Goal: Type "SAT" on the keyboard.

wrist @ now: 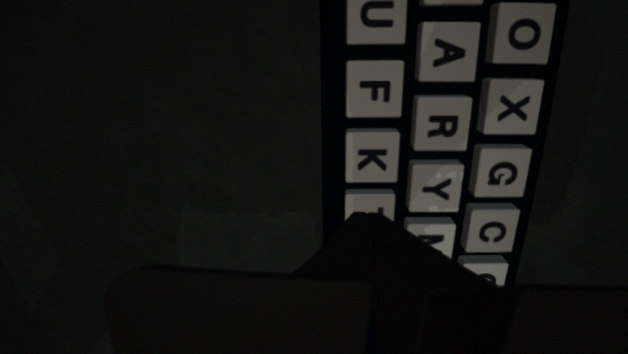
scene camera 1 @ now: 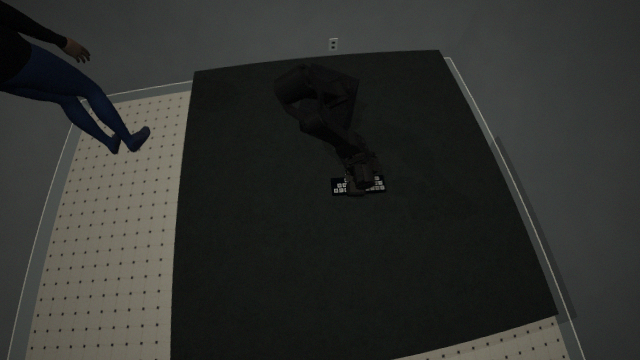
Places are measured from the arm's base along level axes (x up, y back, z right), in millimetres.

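Pixels of known places: gripper, fingertip midpoint: point(wrist: 365, 226) point(scene camera 1: 350, 179); arm's base, origin of the base link: point(scene camera 1: 341, 88).
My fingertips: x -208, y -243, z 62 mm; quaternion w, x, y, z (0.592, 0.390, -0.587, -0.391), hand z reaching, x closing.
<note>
Ahead of a thing's pixels: the offset from my fingertips to its top centre. Level surfaces: height alone.
A small black keyboard {dz -18, dx +1, dy -28 mm} point(scene camera 1: 339, 193) point(wrist: 332, 100) with white square keys lies on the dark table top, with the arm's end over its middle in the scene view. In the wrist view its letters appear turned sideways. The A key {dz -41, dx +1, dy -37 mm} point(wrist: 448, 52) is in the middle row near the top. The T key {dz -3, dx +0, dy -2 mm} point(wrist: 369, 200) is in the left row, its lower part hidden behind the fingertips. The S key does not show in the wrist view. My gripper point(wrist: 365, 226) is shut with nothing between its fingers, and its tips overlap the T key in the wrist view. Whether they touch it I cannot tell.
The K key {dz -20, dx +1, dy -9 mm} point(wrist: 372, 156) and Y key {dz -5, dx +1, dy -24 mm} point(wrist: 436, 187) are beside the T key. The M key {dz +13, dx +1, dy -17 mm} point(wrist: 431, 237) is partly hidden by the fingers. The wide dark table {dx -15 mm} point(scene camera 1: 280, 270) extends around the keyboard. A person point(scene camera 1: 75, 95) in blue trousers shows at the upper left, beyond the table's left edge.
</note>
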